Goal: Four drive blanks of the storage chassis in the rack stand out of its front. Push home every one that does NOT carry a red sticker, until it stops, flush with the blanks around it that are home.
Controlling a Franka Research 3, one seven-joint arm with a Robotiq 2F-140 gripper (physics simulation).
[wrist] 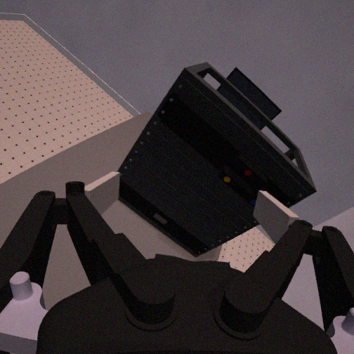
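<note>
The black rack [225, 112] stands tilted in the middle of the wrist view, its dark front facing the gripper. Right of its centre are small drive blanks, dark and hard to separate. One blank carries a red sticker [248, 172]. A yellow sticker [227, 179] is left of it, and a blue sticker [253, 202] is lower, beside the right finger pad. How far each blank stands out cannot be told. My gripper [187, 193] is open and empty, its pads at the left and right in front of the rack. The right pad hides part of the rack's lower right front.
A dark flat panel [254, 92] rises behind the rack's top. A perforated light board [45, 100] fills the upper left, and another perforated patch [250, 246] shows below the rack. A plain brownish surface [65, 160] lies left of the rack. Grey floor extends behind it.
</note>
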